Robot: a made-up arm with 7 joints.
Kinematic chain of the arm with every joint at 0, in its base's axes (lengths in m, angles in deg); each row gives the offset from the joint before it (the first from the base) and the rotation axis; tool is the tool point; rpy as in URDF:
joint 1: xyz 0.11 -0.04 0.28 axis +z
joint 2: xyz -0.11 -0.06 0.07 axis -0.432 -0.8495 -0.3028
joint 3: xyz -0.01 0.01 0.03 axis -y
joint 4: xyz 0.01 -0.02 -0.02 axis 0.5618 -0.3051 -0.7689
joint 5: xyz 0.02 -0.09 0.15 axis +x
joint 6: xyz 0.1 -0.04 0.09 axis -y
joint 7: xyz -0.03 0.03 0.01 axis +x
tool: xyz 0 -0.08 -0.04 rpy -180 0 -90
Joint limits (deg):
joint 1: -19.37..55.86
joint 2: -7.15..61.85
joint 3: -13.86..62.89
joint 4: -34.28..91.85
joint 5: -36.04..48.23
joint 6: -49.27..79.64
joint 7: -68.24..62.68
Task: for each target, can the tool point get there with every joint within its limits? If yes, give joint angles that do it. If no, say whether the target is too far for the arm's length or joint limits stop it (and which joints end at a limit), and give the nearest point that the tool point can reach.
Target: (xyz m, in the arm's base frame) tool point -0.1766 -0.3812 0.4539
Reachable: yes | joints 23.93 48.89 40.15 20.86 -6.24 -2.65 -20.92
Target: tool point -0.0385 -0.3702 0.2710
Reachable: yes | joints 19.97 55.81 26.08 74.61 5.13 9.40 21.42
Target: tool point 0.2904 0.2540 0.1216
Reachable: no: joint limits stop it (at a limit: joint 1, joint 2, joint 3, joint 4, joint 5, joint 6) | nearest point 0.2561 0.0633 0.4006 | short by 0.340 m
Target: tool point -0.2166 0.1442 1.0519
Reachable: no: too far | nearest point -0.1276 0.0447 0.7245 | short by 0.354 m
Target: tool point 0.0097 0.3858 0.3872
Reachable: no: joint limits stop it (at a limit: joint 1, joint 2, joint 4, joint 5, joint 7) | nearest point -0.1350 0.2874 0.4404 | short by 0.183 m
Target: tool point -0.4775 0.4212 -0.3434
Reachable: no: too far | nearest point -0.3181 -0.0495 0.1763 | short by 0.719 m
